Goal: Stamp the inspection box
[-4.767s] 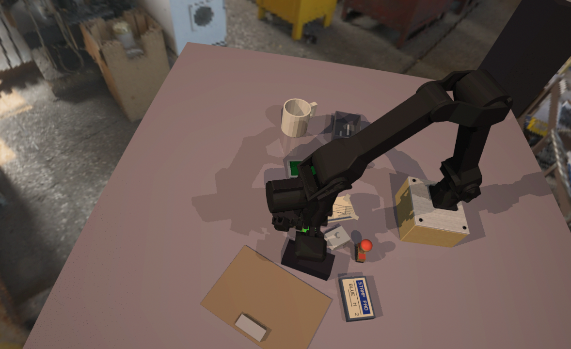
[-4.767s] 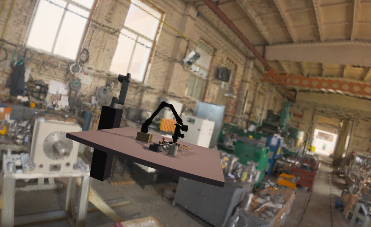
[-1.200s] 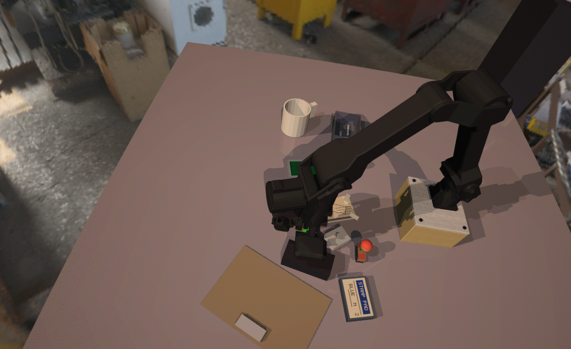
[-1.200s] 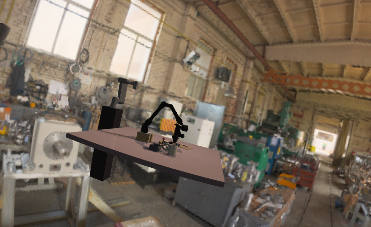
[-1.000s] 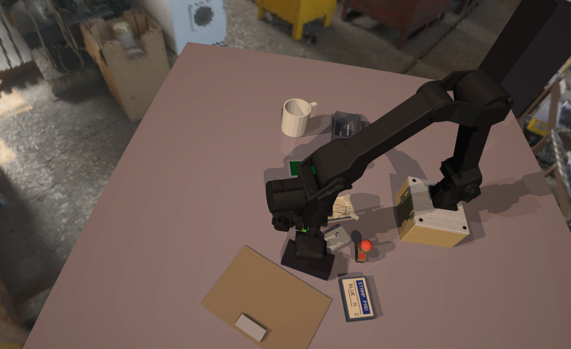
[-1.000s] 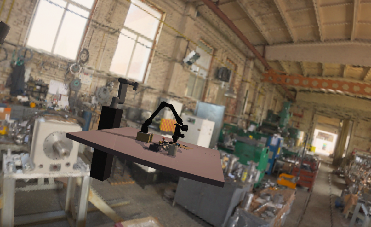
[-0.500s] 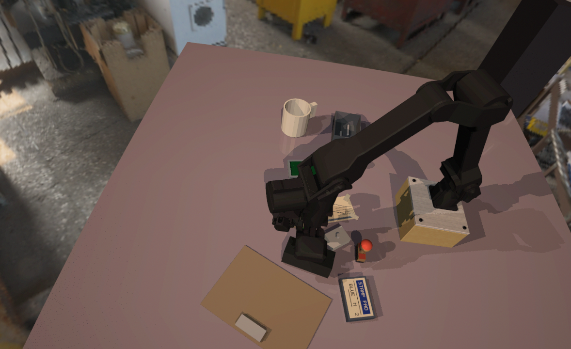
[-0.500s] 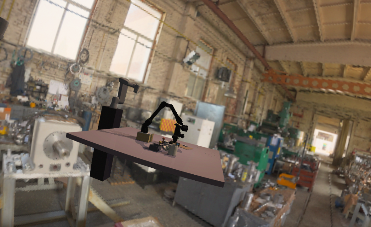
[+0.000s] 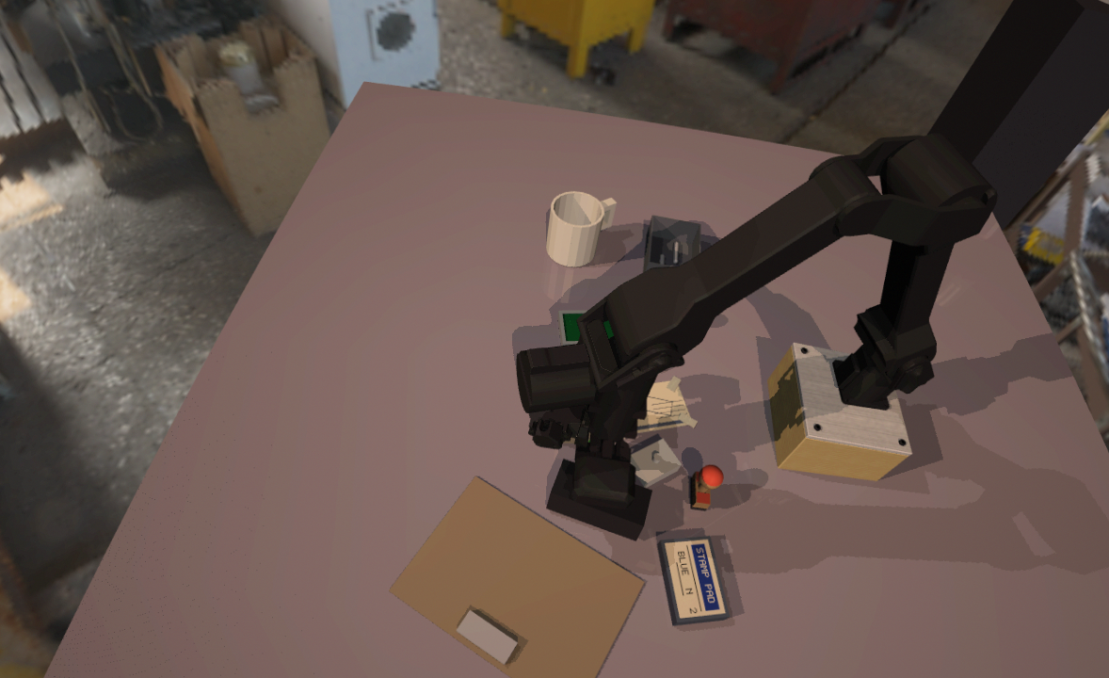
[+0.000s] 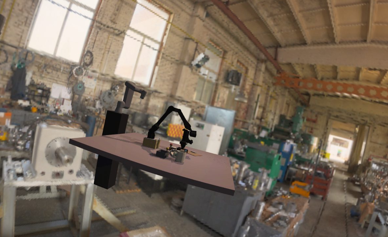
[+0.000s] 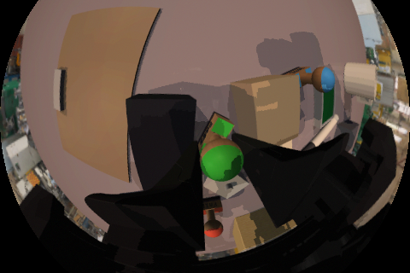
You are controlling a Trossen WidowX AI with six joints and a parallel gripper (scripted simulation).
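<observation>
Now: the black square pad 50 mm to the left of my gripper tip, 10 mm below it and 10 mm behind it. Round my gripper tip: brown box (60 mm to the right, 10 mm below, 10 mm ahead); blue-knobbed stamp (120 mm to the right, 40 mm ahead, 20 mm below); green-knobbed PASS stamp (10 mm below).
</observation>
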